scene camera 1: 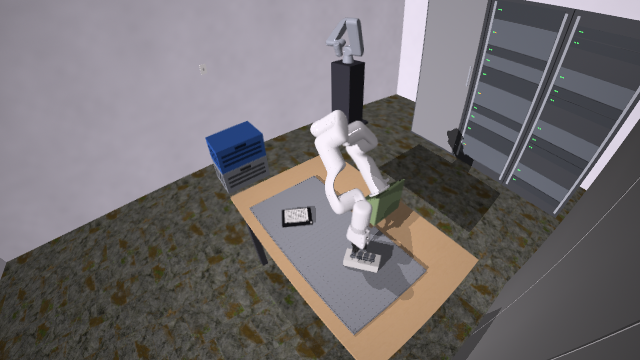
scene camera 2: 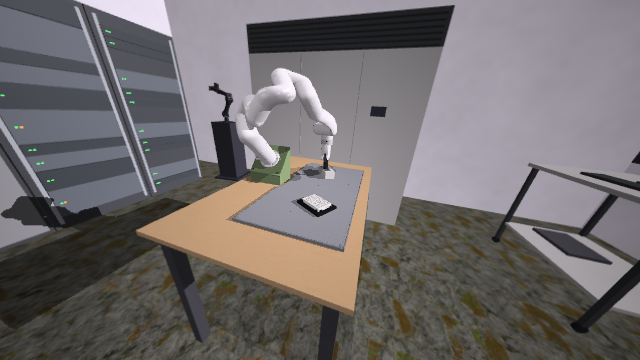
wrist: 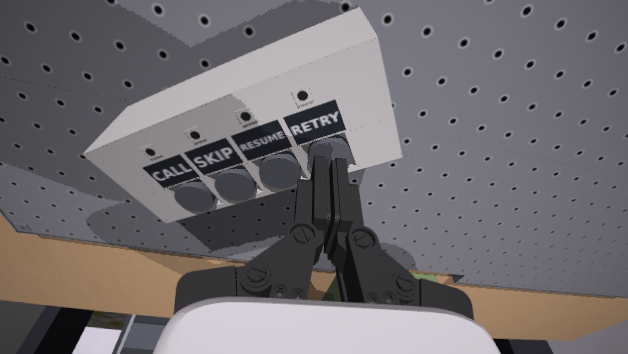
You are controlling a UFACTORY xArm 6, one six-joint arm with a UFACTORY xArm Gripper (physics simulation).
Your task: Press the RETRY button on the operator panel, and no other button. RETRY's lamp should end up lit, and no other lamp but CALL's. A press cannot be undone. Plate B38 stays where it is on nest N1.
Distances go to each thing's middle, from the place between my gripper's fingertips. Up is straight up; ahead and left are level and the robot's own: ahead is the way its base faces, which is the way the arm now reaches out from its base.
I see the retry button (wrist: pixel 336 146) 1 cm ahead of my hand and 1 cm below it. Also, from my hand: skip button (wrist: pixel 236 183) 2 cm behind, 5 cm to the left, 1 cm below; resume button (wrist: pixel 282 170) 1 cm behind, 2 cm to the left, 1 cm below; operator panel (wrist: pixel 329 79) 5 cm to the left, 4 cm below.
